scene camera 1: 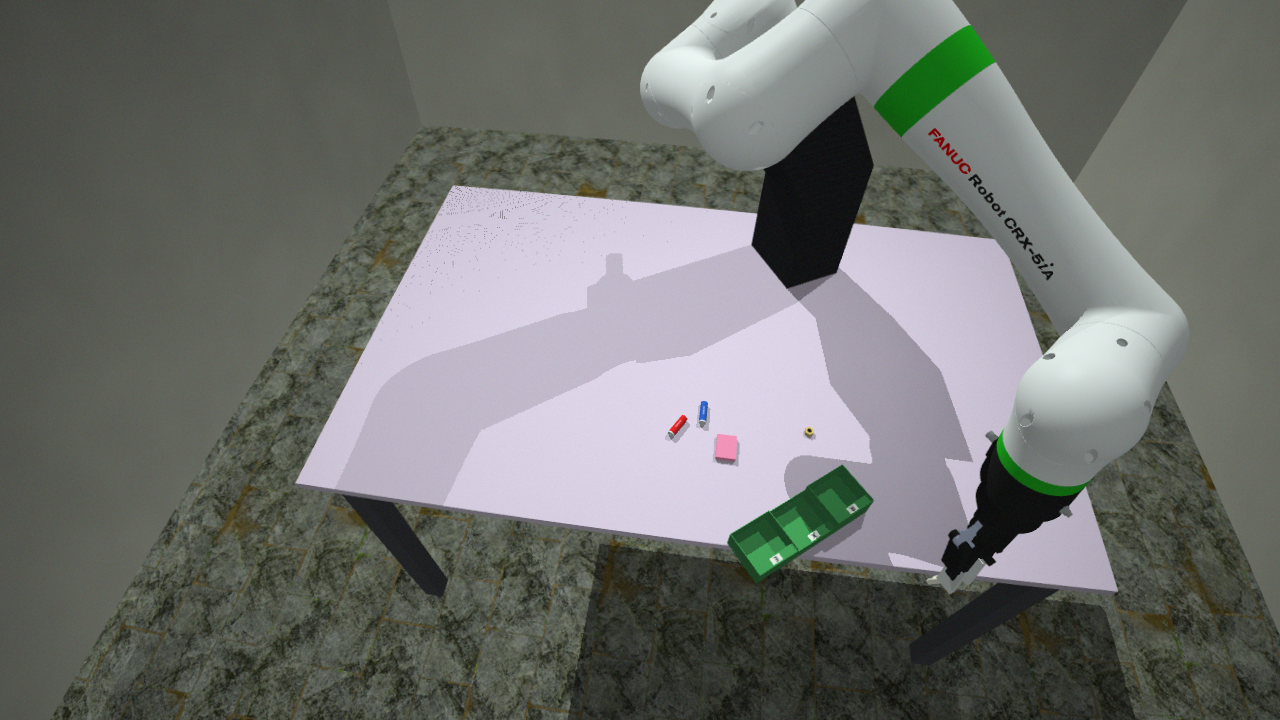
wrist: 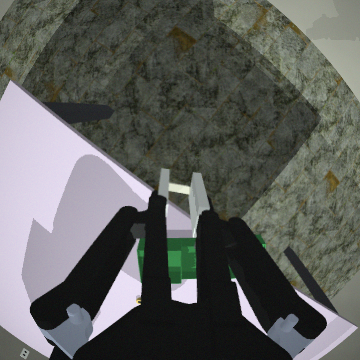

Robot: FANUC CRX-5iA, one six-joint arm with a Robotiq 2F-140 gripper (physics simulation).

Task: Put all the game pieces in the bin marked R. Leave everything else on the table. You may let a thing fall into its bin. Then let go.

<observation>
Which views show the green three-compartment bin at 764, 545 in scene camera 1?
Scene camera 1 and the wrist view: all of them.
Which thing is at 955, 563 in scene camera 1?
My gripper.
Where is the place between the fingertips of my gripper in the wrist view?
At 178, 183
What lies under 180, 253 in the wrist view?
A green three-compartment bin.
</observation>
